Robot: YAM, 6 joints.
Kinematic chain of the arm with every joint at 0, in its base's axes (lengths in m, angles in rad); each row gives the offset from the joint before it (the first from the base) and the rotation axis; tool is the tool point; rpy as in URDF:
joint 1: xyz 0 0 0.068 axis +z
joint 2: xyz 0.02 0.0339 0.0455 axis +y
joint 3: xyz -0.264 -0.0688 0 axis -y
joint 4: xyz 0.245 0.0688 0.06 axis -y
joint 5: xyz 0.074 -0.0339 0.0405 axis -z
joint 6: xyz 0.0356 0 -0.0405 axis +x
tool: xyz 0 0 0 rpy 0 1.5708 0
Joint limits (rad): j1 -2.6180..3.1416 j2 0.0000..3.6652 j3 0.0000..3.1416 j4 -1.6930..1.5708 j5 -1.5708..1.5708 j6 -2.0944..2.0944
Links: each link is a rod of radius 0.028 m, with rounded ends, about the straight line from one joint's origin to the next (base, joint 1, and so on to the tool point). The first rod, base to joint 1, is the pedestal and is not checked.
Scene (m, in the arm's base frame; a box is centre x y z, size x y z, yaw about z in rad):
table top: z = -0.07
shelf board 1: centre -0.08 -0.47 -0 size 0.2 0.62 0.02 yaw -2.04
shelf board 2: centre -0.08 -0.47 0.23 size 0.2 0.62 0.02 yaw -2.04
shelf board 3: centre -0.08 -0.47 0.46 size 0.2 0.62 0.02 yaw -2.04
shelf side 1: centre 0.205 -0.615 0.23 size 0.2 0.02 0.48 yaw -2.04
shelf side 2: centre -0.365 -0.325 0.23 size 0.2 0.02 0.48 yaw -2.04
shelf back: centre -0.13 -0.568 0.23 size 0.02 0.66 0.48 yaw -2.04
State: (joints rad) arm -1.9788 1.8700 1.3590 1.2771 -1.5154 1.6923
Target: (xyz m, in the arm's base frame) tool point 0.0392 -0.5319 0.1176
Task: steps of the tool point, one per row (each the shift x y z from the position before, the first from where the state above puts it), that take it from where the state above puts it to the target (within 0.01 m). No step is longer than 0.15 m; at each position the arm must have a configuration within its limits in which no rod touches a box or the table.
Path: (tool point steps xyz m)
1: 0.0287 0.0547 0.0063
2: 0.0277 0.0566 -0.0063
3: 0.0533 -0.0573 -0.0696
4: 0.0745 -0.0254 -0.0795
5: 0.0789 0.0132 -0.0843
6: -0.0196 -0.0763 0.0018
7: -0.0341 -0.0667 -0.0001
8: -0.0459 -0.0535 -0.0017

